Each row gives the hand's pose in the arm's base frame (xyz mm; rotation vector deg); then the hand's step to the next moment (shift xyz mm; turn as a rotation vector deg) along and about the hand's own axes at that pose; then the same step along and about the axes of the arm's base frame.
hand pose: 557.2 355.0 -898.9 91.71 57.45 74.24
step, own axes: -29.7 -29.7 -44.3 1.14 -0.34 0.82
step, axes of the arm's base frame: -50.6 -12.5 -31.8 0.95 1.09 -0.05
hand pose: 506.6 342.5 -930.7 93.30 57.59 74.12
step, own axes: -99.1 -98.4 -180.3 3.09 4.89 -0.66
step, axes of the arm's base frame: -202.6 -36.4 -98.2 0.33 1.20 5.69
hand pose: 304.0 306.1 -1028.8 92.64 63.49 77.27
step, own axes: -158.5 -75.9 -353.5 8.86 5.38 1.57
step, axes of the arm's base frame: -371.5 -116.9 -64.4 3.02 6.40 7.74
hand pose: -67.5 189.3 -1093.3 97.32 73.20 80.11
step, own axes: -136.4 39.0 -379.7 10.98 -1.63 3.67
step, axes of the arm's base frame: -348.3 -188.8 85.8 2.87 11.19 1.81
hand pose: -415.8 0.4 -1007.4 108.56 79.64 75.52
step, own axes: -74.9 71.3 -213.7 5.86 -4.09 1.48
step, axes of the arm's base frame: -156.3 -133.3 119.0 -0.43 7.16 -1.34
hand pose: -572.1 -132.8 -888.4 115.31 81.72 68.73
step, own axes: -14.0 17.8 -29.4 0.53 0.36 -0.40
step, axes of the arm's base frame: -15.6 -24.3 23.3 -0.06 0.27 0.70
